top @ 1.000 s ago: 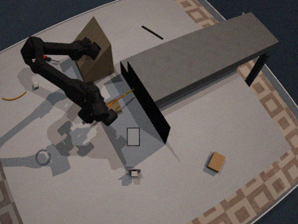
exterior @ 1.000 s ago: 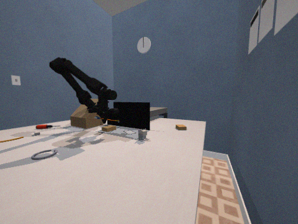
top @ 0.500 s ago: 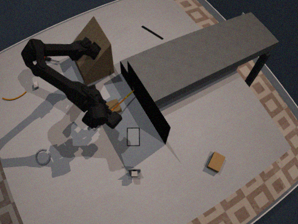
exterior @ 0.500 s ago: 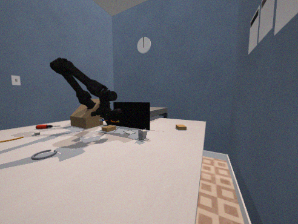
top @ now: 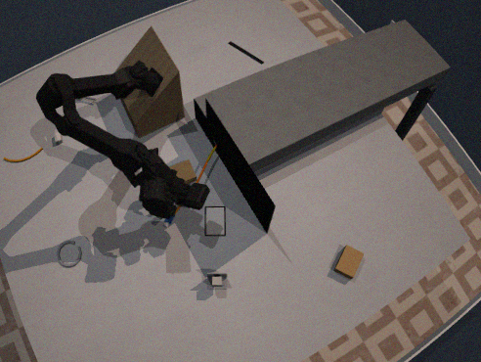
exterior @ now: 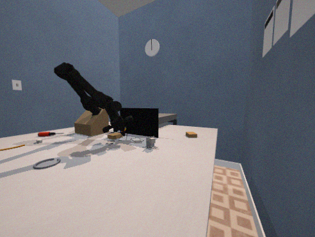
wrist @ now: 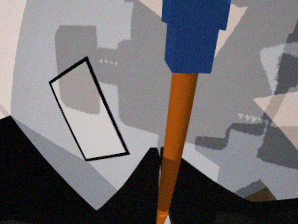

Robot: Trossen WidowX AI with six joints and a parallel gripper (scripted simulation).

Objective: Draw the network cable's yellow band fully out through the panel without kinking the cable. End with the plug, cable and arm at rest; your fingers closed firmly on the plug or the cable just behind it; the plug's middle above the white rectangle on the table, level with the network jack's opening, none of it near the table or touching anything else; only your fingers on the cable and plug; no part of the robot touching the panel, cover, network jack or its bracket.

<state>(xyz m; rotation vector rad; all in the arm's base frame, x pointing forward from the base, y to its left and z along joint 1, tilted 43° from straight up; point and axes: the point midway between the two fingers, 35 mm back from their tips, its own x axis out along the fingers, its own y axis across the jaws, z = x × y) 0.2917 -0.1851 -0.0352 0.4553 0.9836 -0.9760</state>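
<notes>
Right now the white rectangle is 80 mm ahead of my hand, 40 mm to the left of it and 60 mm below it. From my hand the other things lie so: blue plug 30 mm ahead, 70 mm to the right, 10 mm above; tan block 90 mm behind, 40 mm to the left, 50 mm below; network jack 230 mm ahead, 60 mm to the right, 20 mm below.
</notes>
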